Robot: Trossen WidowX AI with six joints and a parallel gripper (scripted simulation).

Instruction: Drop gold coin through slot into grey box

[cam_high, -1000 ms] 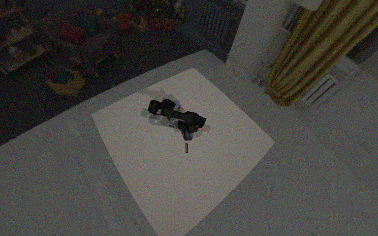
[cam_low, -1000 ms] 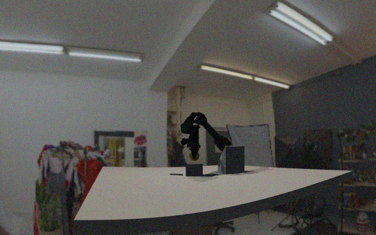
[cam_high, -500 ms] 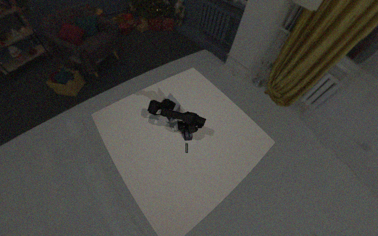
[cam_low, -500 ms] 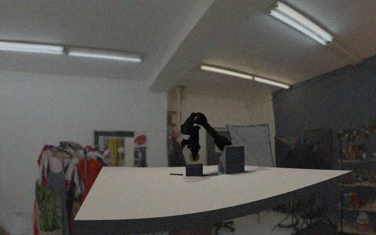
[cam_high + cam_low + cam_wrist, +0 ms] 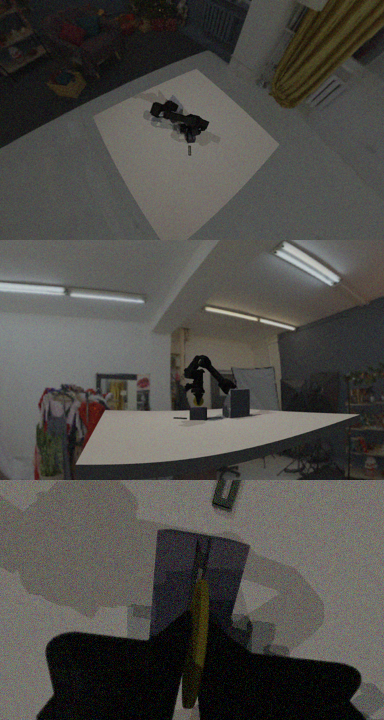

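Now: gripper tip 2 cm below the thin gold coin.
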